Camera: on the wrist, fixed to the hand. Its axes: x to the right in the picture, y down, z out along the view.
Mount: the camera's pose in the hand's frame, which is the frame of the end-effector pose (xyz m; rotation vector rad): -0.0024 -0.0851 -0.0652 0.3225 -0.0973 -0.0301
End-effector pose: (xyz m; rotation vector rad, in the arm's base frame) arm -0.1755 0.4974 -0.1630 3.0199 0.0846 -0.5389
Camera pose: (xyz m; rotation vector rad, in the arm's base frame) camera -0.1611 0.5873 -0.1064 -2.8185 -0.0349 0.6579
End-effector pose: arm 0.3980 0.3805 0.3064 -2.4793 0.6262 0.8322
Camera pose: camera 0.4712 0.4137 0.3774 -2.1403 0.6325 0.7683
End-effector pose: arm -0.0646 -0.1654 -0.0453 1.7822 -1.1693 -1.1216
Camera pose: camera 0.0220 -0.1283 -0.0965 2.0094 -1.4526 -1.0949
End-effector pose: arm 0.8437 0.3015 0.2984 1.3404 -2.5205 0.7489
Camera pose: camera 0.9102 0.2974 0.3824 -1.5108 2.4730 -1.1260
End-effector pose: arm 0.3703 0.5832 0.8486 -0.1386 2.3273 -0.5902
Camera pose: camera 0.3223 0.5326 0.9300 -0.0501 2.1085 -0.9428
